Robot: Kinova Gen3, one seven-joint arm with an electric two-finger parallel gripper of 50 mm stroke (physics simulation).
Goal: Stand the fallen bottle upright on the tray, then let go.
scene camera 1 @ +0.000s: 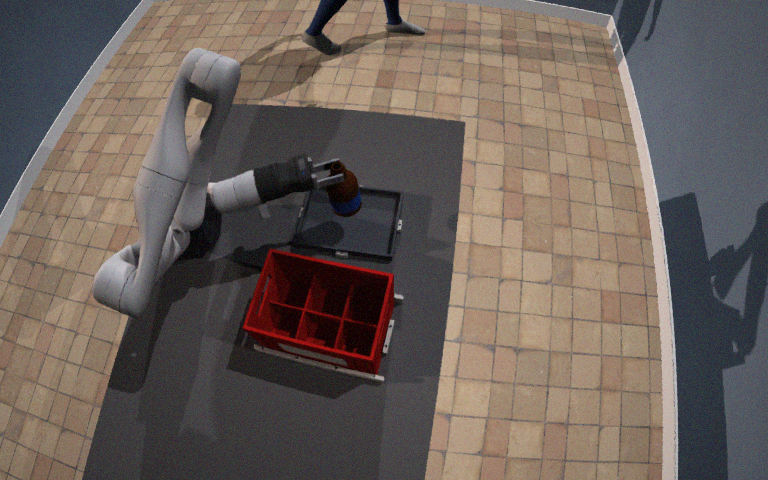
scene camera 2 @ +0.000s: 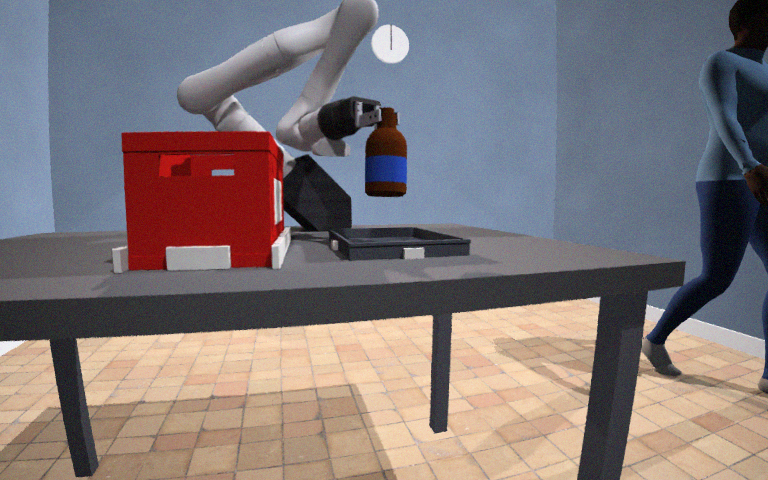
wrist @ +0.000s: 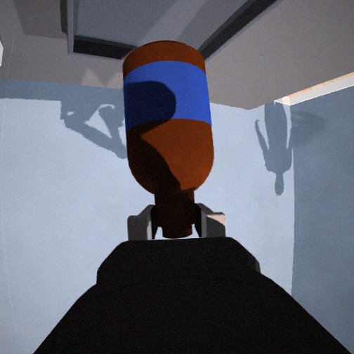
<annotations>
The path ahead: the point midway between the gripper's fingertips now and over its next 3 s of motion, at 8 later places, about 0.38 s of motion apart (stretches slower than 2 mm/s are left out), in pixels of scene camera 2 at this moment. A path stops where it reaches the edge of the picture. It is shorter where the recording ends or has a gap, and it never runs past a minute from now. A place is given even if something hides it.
My gripper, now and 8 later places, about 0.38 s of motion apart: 389,116; 393,114; 390,117; 391,115; 390,116; 390,121; 390,121; 391,130; 390,134
</annotations>
